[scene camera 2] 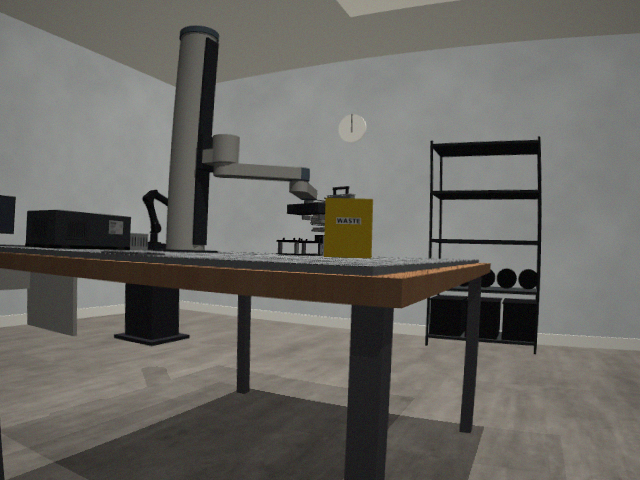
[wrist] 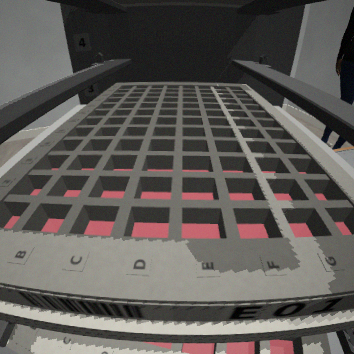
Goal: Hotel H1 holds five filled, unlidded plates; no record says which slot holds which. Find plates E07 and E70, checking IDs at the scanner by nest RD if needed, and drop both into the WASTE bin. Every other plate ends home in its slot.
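Places are measured from the arm's base along level axes (x ahead, y left, z up), in millimetres.
Pixels of known places: gripper, fingertip midpoint: (wrist: 177, 120).
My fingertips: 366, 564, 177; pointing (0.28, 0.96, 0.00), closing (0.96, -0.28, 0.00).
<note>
Ahead of a thing's pixels: the offset from my fingertips to its top centre, as dx, dy, dz. "spot": to the spot under its first point.
Plate E01 {-8, -31, +15} (wrist: 180, 280) fills the wrist view, with pink liquid in its wells; it sits level in hotel H1 {spot: +13, +30, +35} (wrist: 185, 45) at about the mark 3, under a pair of side rails. My gripper (wrist: 177, 120) has its light fingers along both long sides of E01, close against it, and is shut on it. Another plate {spot: -45, -86, -10} (wrist: 85, 342) shows below E01; its ID is out of view. In the scene view, the yellow WASTE bin {+244, -412, +36} (scene camera 2: 348, 237) hides my fingertips and most of hotel H1 (scene camera 2: 341, 195). Plates E07 and E70 cannot be identified in either view.
A low stand with pins {spot: -24, -288, -106} (scene camera 2: 297, 240) is left of the bin, below the gripper's dark body. A dark box-shaped device {spot: -399, -1035, -101} (scene camera 2: 77, 228) stands at the left of the table. Slot rails {spot: -43, -36, +28} (wrist: 65, 87) run above both sides of E01. A person (wrist: 346, 70) stands beyond the hotel.
</note>
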